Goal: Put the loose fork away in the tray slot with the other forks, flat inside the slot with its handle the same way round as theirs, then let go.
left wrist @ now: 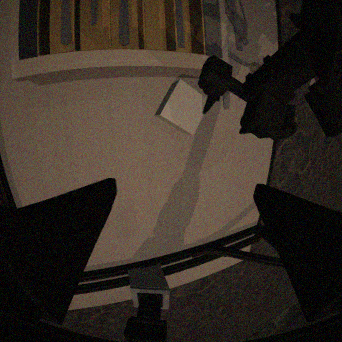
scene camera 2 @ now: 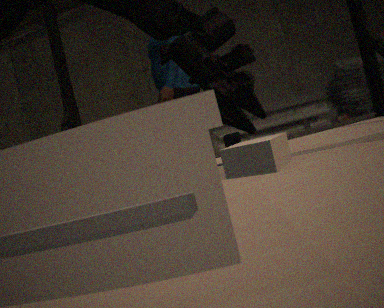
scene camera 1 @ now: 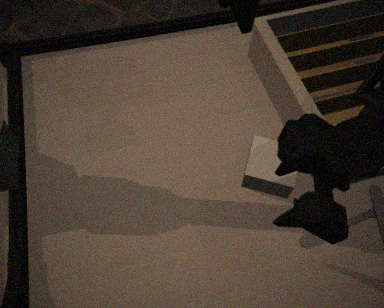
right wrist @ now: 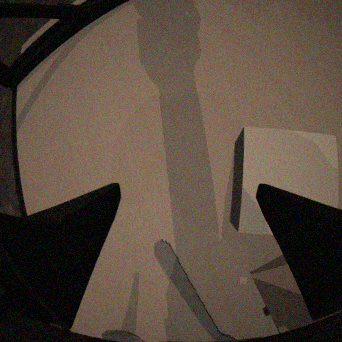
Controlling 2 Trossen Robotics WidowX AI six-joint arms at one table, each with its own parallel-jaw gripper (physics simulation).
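A grey utensil handle (scene camera 1: 309, 241) (right wrist: 187, 292) lies on the table near my right gripper; its head is hidden, so I cannot tell whether it is the loose fork. The pale-walled tray (scene camera 1: 280, 80) (left wrist: 107, 59) has wooden slots holding grey utensils; their kinds are too dark to tell. My right gripper (scene camera 1: 278, 197) (scene camera 2: 259, 125) (right wrist: 189, 190) is open and empty, low beside the white block, with the handle toward the bottom of the right wrist view. My left gripper (left wrist: 186, 188) is open and empty, high over the table, away from the utensils.
A white block (scene camera 1: 265, 165) (scene camera 2: 250, 157) (left wrist: 182, 107) (right wrist: 290, 175) stands between the tray and the right gripper. A large pale panel (scene camera 2: 125, 150) fills the left of scene camera 2. Another grey utensil end (right wrist: 120, 335) shows at the bottom of the right wrist view. Dark rails edge the table.
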